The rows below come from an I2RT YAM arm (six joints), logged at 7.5 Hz.
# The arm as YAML. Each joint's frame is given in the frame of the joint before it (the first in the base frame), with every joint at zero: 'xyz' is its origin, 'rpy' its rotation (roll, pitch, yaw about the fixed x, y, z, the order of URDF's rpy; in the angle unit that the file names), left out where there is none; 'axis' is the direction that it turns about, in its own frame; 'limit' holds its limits. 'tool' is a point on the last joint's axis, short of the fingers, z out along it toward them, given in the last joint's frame.
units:
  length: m
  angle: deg
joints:
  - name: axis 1
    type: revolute
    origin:
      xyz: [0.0, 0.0, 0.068]
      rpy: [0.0, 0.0, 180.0]
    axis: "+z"
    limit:
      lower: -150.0
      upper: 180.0
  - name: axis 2
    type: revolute
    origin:
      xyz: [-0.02, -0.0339, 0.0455]
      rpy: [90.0, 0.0, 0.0]
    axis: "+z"
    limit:
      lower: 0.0
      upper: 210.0
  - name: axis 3
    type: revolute
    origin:
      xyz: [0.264, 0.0, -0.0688]
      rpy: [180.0, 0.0, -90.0]
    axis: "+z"
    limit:
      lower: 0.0
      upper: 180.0
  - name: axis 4
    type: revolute
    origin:
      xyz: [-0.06, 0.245, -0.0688]
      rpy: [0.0, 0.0, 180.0]
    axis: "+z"
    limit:
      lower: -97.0
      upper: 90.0
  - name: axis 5
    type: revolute
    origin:
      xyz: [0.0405, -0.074, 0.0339]
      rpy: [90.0, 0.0, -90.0]
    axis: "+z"
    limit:
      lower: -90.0
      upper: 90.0
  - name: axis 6
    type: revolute
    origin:
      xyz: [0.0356, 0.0, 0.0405]
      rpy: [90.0, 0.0, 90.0]
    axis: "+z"
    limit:
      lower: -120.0
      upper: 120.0
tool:
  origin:
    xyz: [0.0, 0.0, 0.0]
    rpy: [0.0, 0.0, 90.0]
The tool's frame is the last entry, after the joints.
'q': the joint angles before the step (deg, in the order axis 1, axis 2, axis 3, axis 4, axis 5, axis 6). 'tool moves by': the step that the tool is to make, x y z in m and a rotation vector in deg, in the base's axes. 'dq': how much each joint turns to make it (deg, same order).
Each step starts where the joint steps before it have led.
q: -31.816, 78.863, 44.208, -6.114, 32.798, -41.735
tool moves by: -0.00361, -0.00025, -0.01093, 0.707, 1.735, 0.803
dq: -0.515, 0.516, -1.851, 1.227, -0.777, -1.318
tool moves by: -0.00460, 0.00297, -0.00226, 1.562, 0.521, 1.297
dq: -0.189, -1.038, -0.895, -1.278, -1.798, -0.277
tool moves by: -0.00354, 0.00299, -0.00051, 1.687, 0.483, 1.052
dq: -0.053, -0.950, -0.323, -1.985, -1.602, 0.088
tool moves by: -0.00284, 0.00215, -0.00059, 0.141, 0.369, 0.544
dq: 0.024, -0.810, -0.681, -0.287, -0.315, -0.479
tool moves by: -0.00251, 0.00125, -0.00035, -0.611, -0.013, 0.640
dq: -0.084, -0.811, -0.931, 0.926, -0.166, -0.986
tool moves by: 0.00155, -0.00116, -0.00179, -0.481, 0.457, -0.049
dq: 0.029, 0.688, 0.001, 0.786, 0.507, -0.474
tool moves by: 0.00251, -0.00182, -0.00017, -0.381, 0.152, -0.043
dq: -0.003, 0.771, 0.440, 0.554, 0.307, -0.302
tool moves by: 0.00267, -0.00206, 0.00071, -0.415, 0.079, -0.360
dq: -0.002, 0.760, 0.663, 0.276, 0.530, -0.045
